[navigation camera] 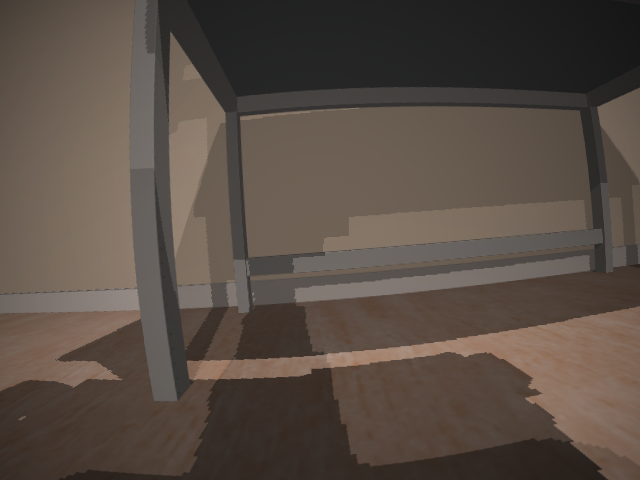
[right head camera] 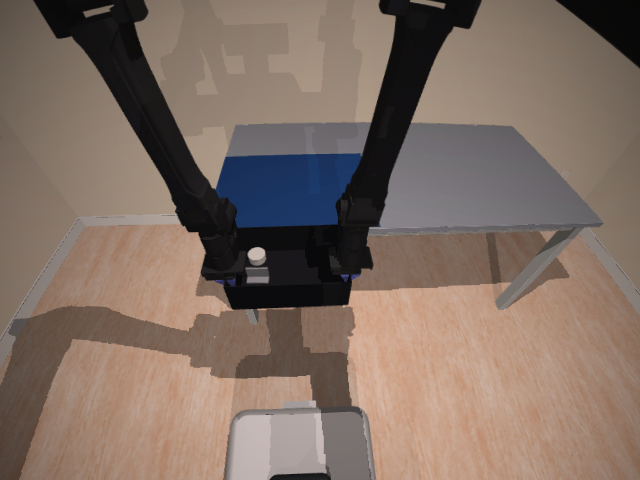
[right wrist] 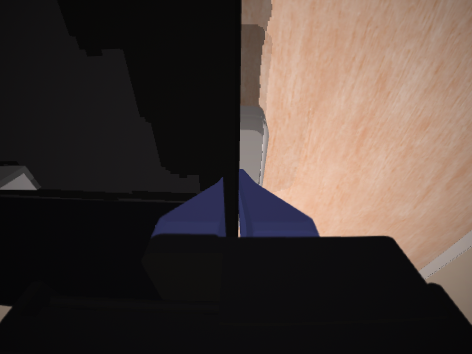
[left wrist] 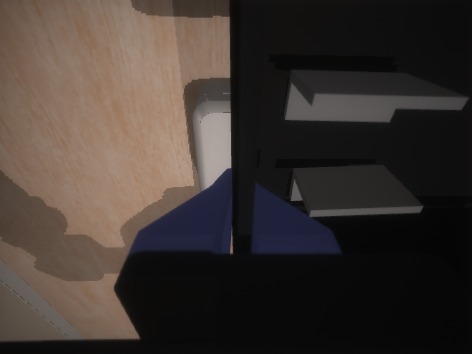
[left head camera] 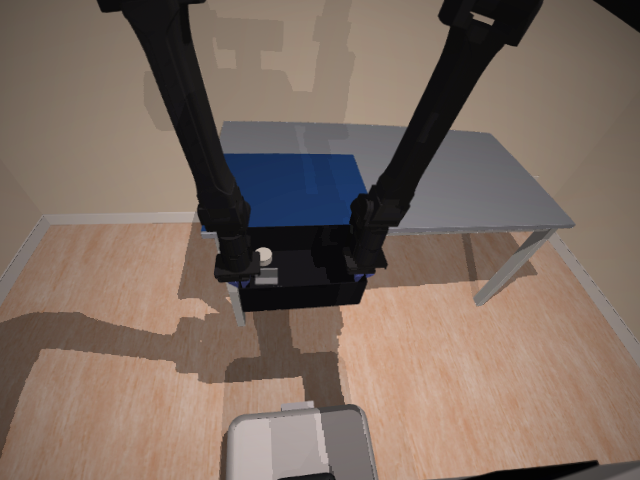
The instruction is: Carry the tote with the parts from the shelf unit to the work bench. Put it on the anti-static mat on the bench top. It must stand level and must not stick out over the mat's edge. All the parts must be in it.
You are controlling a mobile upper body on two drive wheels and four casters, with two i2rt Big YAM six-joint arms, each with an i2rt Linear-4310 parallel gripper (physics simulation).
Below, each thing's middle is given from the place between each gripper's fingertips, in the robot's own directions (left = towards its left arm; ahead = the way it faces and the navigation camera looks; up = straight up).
Now: the black tote (left head camera: 311, 268) 150 mm to the right of my left hand, 50 mm ahead of it and 20 mm above it.
My right gripper is now 15 cm to the right of the black tote, 4 cm short of it and 2 cm below it.
